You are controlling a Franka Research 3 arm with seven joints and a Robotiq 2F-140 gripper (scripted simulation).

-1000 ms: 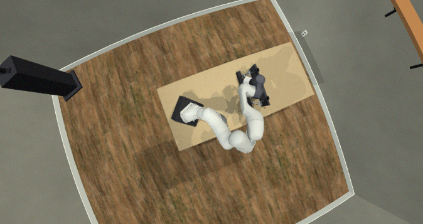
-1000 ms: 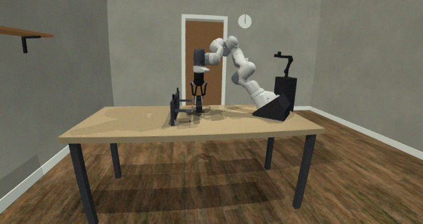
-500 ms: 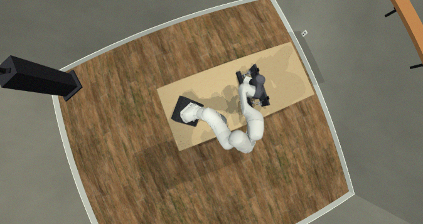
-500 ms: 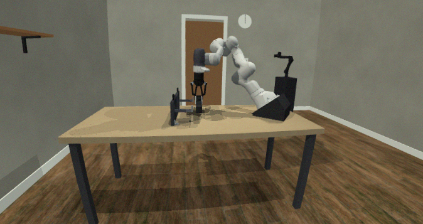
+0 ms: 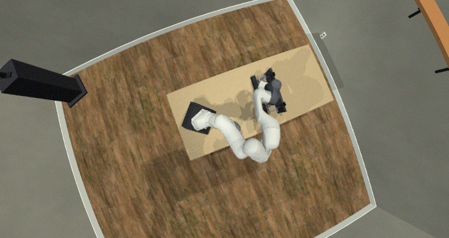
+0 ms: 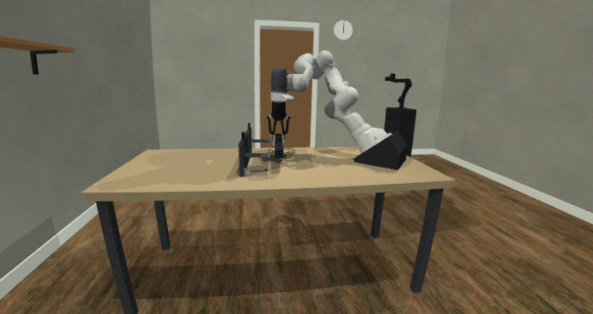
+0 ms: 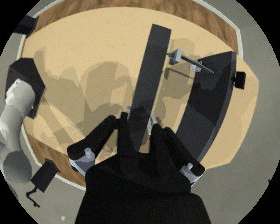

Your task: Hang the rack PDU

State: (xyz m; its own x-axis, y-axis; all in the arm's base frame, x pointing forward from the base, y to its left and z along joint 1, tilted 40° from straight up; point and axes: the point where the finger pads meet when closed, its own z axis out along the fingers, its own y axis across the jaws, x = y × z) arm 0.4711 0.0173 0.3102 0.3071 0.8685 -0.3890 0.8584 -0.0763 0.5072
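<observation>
My hand is 20 mm short of the rack PDU, 10 mm to the left of it and 20 mm above it. The rest, counted from my hand: stand: 170 mm ahead, 60 mm to the right, 50 mm below.
</observation>
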